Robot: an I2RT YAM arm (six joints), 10 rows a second.
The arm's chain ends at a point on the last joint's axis. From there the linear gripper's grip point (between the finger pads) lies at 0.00 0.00 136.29 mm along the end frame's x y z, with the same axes.
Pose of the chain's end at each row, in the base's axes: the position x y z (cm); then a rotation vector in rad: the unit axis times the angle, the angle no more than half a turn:
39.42 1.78 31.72 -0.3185 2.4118 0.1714
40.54 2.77 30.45 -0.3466 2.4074 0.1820
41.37 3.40 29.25 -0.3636 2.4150 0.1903
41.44 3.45 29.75 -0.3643 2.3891 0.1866
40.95 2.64 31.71 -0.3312 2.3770 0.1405
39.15 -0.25 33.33 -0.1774 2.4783 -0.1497
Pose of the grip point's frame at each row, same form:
47.91 4.60 21.44 -0.3185 2.4118 0.1714
48.98 5.79 20.18 -0.3466 2.4074 0.1820
49.67 6.54 18.90 -0.3636 2.4150 0.1903
50.00 6.61 19.62 -0.3643 2.3891 0.1866
49.82 5.27 21.70 -0.3312 2.3770 0.1405
47.49 -1.12 22.59 -0.1774 2.4783 -0.1497

